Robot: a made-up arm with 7 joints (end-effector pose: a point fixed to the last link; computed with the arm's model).
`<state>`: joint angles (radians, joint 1 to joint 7).
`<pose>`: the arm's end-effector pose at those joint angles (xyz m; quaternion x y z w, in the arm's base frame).
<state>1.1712 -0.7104 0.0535 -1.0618 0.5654 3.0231 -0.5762</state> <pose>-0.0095 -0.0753 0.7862 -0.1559 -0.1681 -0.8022 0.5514</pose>
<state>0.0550 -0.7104 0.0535 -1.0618 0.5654 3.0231 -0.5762</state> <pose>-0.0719 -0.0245 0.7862 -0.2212 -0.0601 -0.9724 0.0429</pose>
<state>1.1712 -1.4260 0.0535 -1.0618 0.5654 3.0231 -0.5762</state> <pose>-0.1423 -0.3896 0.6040 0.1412 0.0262 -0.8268 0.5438</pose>
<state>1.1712 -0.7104 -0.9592 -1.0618 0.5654 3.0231 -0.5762</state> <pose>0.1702 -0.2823 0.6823 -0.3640 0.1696 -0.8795 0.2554</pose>
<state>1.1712 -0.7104 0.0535 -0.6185 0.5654 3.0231 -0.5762</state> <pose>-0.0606 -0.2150 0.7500 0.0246 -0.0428 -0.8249 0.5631</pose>
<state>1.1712 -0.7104 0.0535 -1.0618 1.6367 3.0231 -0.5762</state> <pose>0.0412 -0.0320 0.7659 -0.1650 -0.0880 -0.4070 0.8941</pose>
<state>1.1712 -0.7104 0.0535 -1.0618 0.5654 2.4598 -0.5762</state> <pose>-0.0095 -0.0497 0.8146 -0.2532 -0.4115 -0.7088 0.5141</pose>
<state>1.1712 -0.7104 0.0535 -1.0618 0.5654 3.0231 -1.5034</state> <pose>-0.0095 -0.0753 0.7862 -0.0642 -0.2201 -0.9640 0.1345</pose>
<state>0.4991 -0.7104 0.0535 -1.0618 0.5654 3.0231 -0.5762</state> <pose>-0.0544 -0.0530 0.7862 -0.2026 -0.1073 -0.9391 0.2560</pose>
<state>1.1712 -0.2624 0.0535 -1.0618 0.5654 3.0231 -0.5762</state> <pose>0.0855 0.1498 0.7638 -0.3341 -0.2804 -0.7342 0.5202</pose>
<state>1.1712 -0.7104 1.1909 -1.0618 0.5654 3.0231 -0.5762</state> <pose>-0.3187 -0.0734 0.6843 0.1215 -0.4933 -0.4783 0.7164</pose>
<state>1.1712 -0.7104 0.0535 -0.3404 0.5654 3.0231 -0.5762</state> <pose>-0.0868 -0.2902 0.6956 0.1377 0.0373 -0.8186 0.5564</pose>
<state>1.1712 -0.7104 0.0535 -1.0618 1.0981 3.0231 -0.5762</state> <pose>0.0222 -0.0606 0.7779 -0.1663 -0.1330 -0.6280 0.7485</pose>
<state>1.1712 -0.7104 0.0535 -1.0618 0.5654 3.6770 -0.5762</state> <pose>-0.0154 -0.0813 0.7428 -0.0281 0.1296 -0.8311 0.5401</pose>
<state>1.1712 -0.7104 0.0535 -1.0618 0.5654 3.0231 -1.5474</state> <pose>-0.0095 -0.0753 0.7862 -0.0594 -0.2214 -0.9668 0.1132</pose>
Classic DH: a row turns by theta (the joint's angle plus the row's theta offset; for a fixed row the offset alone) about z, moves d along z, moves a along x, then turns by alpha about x. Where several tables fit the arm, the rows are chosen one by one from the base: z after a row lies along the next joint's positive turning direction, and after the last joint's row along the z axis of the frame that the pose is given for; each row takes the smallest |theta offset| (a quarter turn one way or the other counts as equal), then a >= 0, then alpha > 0; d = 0 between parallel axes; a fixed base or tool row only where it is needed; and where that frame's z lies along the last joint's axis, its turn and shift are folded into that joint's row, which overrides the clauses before.
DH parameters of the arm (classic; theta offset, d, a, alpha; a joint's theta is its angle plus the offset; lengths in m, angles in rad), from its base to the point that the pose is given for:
joint 1: 0 0.2388 0 -1.5708
joint 2: 0 0 0 1.5708
joint 3: 0 0.1947 0.0778 1.5708
joint 4: 0 0 -0.068 -1.5708
joint 5: 0 0.3165 0 1.5708
joint 6: 0 0 0.0688 1.5708
joint 7: 0 0 0 0

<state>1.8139 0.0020 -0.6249 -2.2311 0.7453 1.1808 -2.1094</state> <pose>0.1355 0.3852 0.2382 0.0136 -0.8071 0.2589 0.5304</pose>
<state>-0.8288 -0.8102 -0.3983 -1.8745 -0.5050 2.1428 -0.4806</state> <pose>-0.0053 -0.2366 0.6776 0.8079 -0.3214 0.2427 0.4302</pose>
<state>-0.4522 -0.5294 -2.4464 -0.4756 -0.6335 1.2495 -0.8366</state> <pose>-0.4372 0.0754 0.6350 0.3154 -0.9314 -0.1558 0.0939</pose>
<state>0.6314 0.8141 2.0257 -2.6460 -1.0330 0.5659 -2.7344</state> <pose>-0.2619 0.1467 0.2283 -0.7256 0.1287 -0.6170 0.2761</pose>
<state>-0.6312 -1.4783 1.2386 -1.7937 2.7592 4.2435 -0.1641</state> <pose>0.0519 0.3500 0.3749 -0.2969 0.5052 -0.6904 0.4242</pose>
